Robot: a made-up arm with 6 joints.
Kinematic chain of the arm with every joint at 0, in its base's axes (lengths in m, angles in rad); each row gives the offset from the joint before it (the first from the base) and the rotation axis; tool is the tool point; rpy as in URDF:
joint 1: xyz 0 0 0.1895 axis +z
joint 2: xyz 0 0 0 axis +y
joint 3: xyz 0.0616 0 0.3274 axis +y
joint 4: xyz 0.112 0 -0.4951 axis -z
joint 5: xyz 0 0 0 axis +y
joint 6: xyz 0.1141 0 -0.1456 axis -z
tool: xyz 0 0 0 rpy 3.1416 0 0
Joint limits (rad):
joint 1: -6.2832..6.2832
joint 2: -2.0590..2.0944
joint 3: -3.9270..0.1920
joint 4: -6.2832..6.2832
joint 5: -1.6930..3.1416
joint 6: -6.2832..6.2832
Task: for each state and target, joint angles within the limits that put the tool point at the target. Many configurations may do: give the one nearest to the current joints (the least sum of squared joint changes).
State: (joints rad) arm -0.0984 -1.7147 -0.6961 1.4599 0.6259 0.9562
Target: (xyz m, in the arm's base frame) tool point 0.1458 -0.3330 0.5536
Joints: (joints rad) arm -0.9605 -1.2394 -0.4550 1.4852 0.2670 0.9562
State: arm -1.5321 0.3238 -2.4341 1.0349 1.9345 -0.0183
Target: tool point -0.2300 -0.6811 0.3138
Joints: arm -2.0759 0.5541 -1.9205 0.7668 2.2234 -0.0183
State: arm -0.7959 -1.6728 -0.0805 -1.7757 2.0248 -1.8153
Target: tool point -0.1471 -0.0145 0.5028
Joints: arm -1.1609 -2.0225 -0.0548 -2.2096 2.5612 -1.8153
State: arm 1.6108 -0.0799 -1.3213 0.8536 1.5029 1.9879
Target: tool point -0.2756 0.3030 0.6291
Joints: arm 1.9818 -0.6529 -1.1811 0.8537 1.8983 1.9879
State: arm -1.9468 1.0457 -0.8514 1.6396 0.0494 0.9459
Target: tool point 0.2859 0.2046 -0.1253
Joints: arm -2.6385 1.7734 -0.3233 1.6652 0.4379 0.9459
